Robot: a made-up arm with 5 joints. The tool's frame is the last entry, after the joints.
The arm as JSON. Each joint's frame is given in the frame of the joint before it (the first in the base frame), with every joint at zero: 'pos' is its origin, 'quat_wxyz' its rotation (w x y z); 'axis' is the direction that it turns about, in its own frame. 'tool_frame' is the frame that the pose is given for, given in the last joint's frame.
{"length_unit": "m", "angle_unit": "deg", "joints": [
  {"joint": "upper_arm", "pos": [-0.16, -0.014, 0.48], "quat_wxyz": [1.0, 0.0, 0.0, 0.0], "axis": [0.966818, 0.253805, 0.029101]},
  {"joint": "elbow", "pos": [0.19, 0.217, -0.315], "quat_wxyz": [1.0, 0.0, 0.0, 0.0], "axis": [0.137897, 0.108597, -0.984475]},
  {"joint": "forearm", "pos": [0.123, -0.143, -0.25], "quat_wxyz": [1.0, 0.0, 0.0, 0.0], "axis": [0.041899, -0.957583, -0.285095]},
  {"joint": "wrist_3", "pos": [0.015, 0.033, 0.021], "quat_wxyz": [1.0, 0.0, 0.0, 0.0], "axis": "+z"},
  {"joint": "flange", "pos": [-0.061, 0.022, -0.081], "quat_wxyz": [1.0, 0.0, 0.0, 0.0], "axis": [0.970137, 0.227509, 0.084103]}
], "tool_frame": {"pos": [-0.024, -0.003, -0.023], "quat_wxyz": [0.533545, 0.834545, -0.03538, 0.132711]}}
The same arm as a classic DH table. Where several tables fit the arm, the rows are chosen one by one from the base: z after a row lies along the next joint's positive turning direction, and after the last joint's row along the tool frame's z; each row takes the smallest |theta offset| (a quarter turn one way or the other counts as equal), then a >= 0, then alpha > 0; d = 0 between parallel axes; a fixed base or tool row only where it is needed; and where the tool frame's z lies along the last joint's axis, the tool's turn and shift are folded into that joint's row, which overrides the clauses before.
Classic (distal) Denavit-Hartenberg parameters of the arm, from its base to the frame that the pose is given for. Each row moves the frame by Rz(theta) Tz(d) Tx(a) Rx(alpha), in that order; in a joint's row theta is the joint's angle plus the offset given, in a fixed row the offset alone. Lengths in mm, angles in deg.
base (fixed): d 484.6, theta offset -75.29, a -27.1, alpha -88.33
upper_arm: d 26.9, theta offset 4.05, a -138.5, alpha -82.40
elbow: d 551.2, theta offset -76.05, a 86.8, alpha -79.49
forearm: d 140.3, theta offset -8.33, a 16.4, alpha -106.56
wrist_3: d -65.0, theta offset -79.31, a -35.3, alpha -85.18
flange: d -80.1, theta offset -66.89, a -20.2, alpha -93.42
tool (fixed): d 5.9, theta offset -77.39, a 0.0, alpha 0.00

